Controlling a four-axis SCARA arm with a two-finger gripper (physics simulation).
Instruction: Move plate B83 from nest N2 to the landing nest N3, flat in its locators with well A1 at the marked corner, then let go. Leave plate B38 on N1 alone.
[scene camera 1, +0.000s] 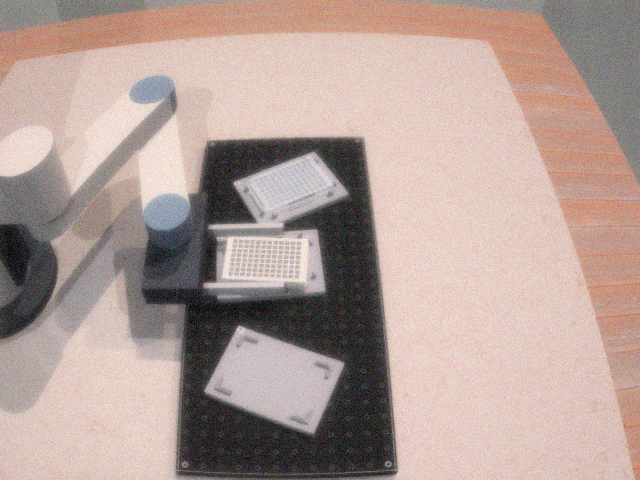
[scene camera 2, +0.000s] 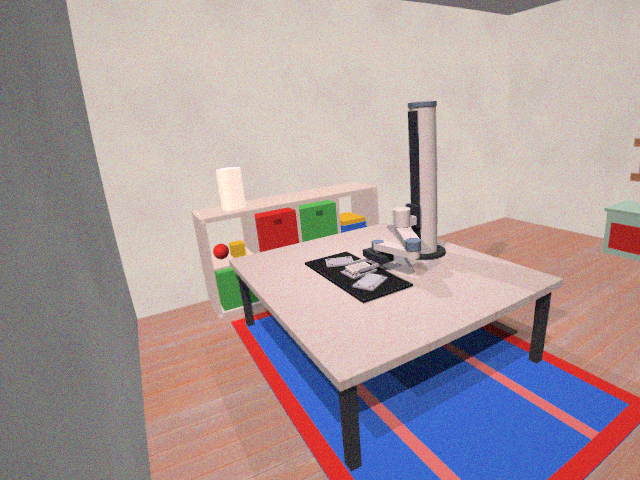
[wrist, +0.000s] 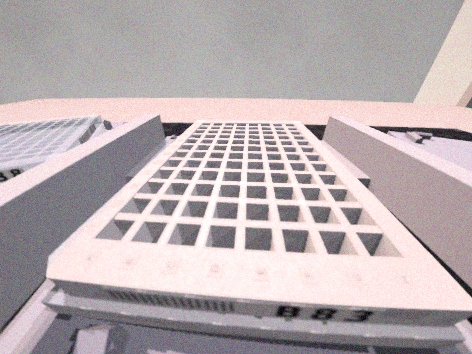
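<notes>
My gripper (scene camera 1: 283, 257) (wrist: 244, 130) is shut on the off-white plate B83 (scene camera 1: 266, 259) (scene camera 2: 360, 267) (wrist: 240, 254), one finger along each long side. The plate is low over nest N2 (scene camera 1: 317, 266); whether it touches the nest is hidden. In the wrist view its B83 label and barcode face the camera, with faint row letters above them. Plate B38 (scene camera 1: 289, 181) (wrist: 40, 142) lies on nest N1 (scene camera 1: 338, 192). Nest N3 (scene camera 1: 276, 379) (scene camera 2: 370, 282) (wrist: 447, 152) is empty and turned at an angle, with dark corner locators. Its A1 mark cannot be made out.
The black perforated board (scene camera 1: 356, 320) (scene camera 2: 390, 290) carries the three nests on the pale table (scene camera 1: 465, 232) (scene camera 2: 429, 310). The arm's upper link (scene camera 1: 121, 134) and tall column (scene camera 2: 428, 180) are on the side of the board away from N3's outer edge. A shelf (scene camera 2: 289, 197) stands behind the table.
</notes>
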